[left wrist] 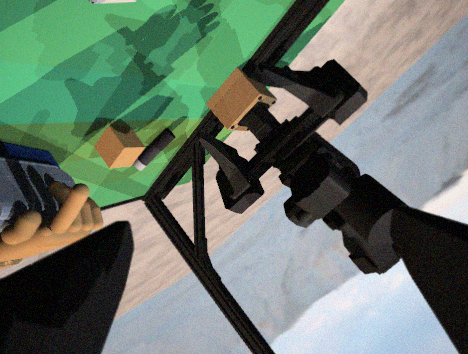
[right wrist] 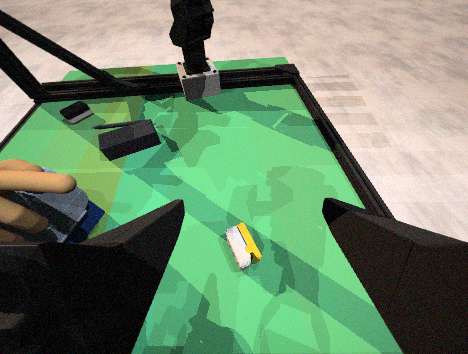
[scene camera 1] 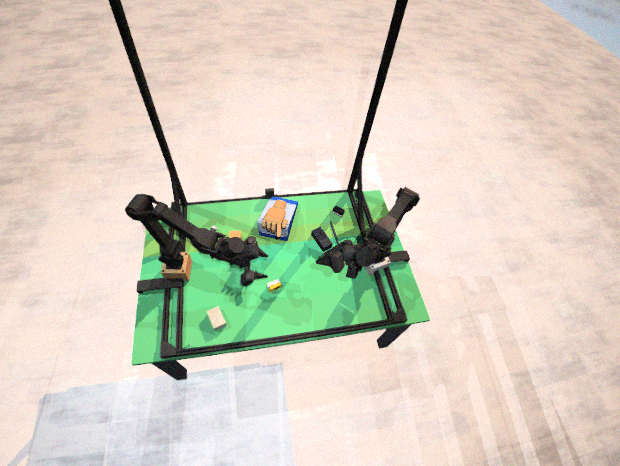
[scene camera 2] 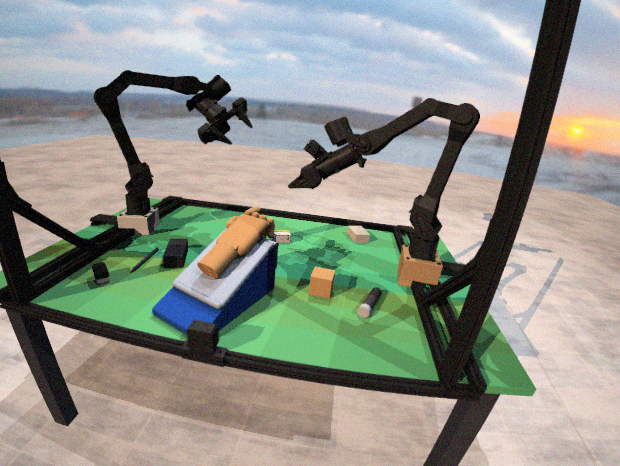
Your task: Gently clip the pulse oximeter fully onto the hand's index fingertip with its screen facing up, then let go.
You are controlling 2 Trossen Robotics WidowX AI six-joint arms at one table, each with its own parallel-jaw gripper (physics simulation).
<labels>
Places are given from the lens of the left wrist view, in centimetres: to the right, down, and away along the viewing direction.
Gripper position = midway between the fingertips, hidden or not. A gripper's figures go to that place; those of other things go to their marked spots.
my left gripper (left wrist: 262,227): 1, 2, 11
my right gripper (left wrist: 227,102): -1, -7, 32
tan cube (left wrist: 119,146): -19, -5, 55
</labels>
